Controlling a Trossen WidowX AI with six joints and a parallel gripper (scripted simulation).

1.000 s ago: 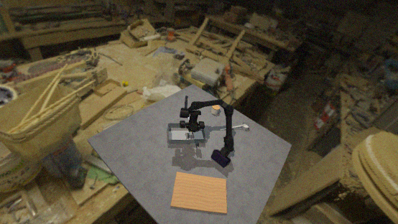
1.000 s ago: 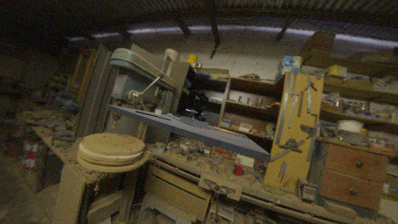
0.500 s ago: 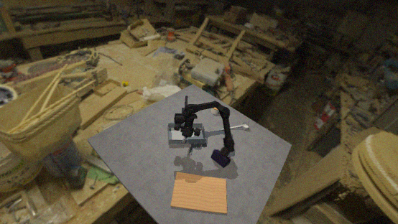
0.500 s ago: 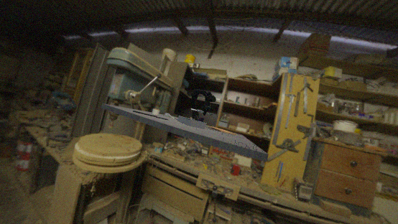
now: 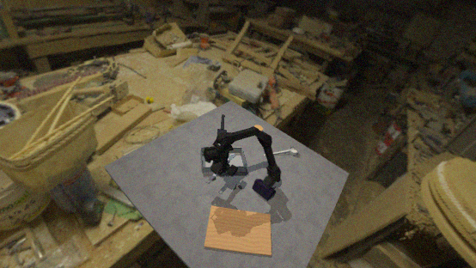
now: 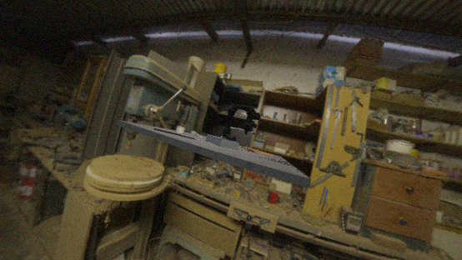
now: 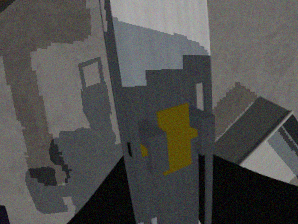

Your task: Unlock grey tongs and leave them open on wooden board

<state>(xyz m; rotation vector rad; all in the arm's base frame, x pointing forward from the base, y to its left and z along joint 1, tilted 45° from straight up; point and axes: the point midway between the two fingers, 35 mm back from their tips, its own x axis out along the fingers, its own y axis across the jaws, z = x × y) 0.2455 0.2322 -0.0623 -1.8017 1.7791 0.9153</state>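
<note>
Now: the yellow lock piece 30 mm to the left of my gripper tip and 40 mm above it. The rest, counted from my gripper tip: grey roasting tin: 120 mm ahead, 180 mm to the right, 120 mm below; black brush-like tool: 370 mm ahead, 470 mm to the right, 150 mm below; wooden board: 280 mm behind, 120 mm to the left, 140 mm below.
</note>
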